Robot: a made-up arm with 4 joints. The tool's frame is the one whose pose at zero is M. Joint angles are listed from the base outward.
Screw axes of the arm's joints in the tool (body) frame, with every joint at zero. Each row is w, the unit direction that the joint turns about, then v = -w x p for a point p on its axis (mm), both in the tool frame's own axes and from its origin. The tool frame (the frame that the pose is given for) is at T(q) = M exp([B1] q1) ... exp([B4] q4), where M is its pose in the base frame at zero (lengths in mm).
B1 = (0, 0, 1, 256, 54, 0)
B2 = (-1, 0, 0, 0, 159, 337)
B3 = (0, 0, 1, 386, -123, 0)
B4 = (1, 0, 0, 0, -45, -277)
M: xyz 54 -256 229 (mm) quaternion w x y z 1 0 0 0
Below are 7 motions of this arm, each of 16 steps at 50 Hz.
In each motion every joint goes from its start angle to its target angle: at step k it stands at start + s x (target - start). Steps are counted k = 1, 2, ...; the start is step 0. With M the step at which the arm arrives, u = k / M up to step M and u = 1 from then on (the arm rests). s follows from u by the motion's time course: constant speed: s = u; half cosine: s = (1 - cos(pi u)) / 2; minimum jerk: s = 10 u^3 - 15 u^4 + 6 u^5.
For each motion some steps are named. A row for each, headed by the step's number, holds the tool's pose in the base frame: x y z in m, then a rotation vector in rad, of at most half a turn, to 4 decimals.
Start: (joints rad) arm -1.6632 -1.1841 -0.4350 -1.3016
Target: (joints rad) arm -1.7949 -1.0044 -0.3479 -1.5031
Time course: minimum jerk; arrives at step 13
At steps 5, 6, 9, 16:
5: -0.2817 0.0217 0.2243 0.1658 0.4907 -1.7999
6: -0.2759 0.0221 0.2379 0.1223 0.5273 -1.8104
9: -0.2556 0.0224 0.2763 -0.0018 0.6399 -1.8354
16: -0.2452 0.0219 0.2921 -0.0544 0.6916 -1.8434

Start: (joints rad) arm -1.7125 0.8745 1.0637 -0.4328
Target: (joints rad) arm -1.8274 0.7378 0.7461 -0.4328
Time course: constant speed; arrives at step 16
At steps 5, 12, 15, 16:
5: 0.0448 -0.4018 0.4349 -0.5679 0.9853 -0.5488
12: -0.0054 -0.3525 0.4547 -0.5834 0.9694 -0.7457
15: -0.0244 -0.3293 0.4608 -0.5877 0.9628 -0.8308
16: -0.0304 -0.3214 0.4625 -0.5888 0.9607 -0.8592

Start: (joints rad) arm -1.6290 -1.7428 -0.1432 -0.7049
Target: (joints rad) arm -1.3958 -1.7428 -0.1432 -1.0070
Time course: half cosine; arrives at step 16
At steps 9, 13, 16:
9: -0.2374 -0.0390 -0.1688 0.7976 -0.5219 -1.4247
13: -0.2494 -0.0624 -0.1476 0.7302 -0.4191 -1.3693
16: -0.2518 -0.0689 -0.1417 0.7116 -0.3931 -1.3538

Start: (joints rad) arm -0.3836 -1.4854 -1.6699 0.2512
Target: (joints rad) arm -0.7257 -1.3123 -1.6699 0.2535
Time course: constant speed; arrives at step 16
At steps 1, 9, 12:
1: -0.1764 0.0896 0.2874 1.5491 0.8322 -1.8061
9: -0.1480 0.1345 0.2924 1.5804 0.6571 -1.9739
12: -0.1346 0.1497 0.2938 1.5877 0.5913 -2.0378

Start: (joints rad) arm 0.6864 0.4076 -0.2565 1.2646
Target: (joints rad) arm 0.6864 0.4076 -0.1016 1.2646
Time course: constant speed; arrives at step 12
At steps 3, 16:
3: 0.0774 -0.0849 0.0058 0.8684 0.1316 0.4918
16: 0.1073 -0.0824 0.0131 0.8447 0.2181 0.5729

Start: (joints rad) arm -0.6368 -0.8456 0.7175 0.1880
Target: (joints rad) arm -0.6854 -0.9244 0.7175 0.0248
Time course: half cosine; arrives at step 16
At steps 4, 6, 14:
4: 0.1417 -0.3784 -0.1020 0.8262 -0.5376 0.1142
6: 0.1366 -0.3822 -0.1009 0.8080 -0.5494 0.1000
14: 0.1147 -0.3959 -0.0968 0.7345 -0.5945 0.0408

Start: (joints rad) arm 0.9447 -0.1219 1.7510 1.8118
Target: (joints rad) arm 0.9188 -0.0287 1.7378 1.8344
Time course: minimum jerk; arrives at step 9
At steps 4, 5, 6, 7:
4: 0.1367 0.2486 -0.0998 0.6008 2.2281 1.7931
5: 0.1402 0.2443 -0.0989 0.5919 2.2262 1.7690
6: 0.1432 0.2405 -0.0979 0.5840 2.2243 1.7471
7: 0.1453 0.2377 -0.0972 0.5784 2.2228 1.7315

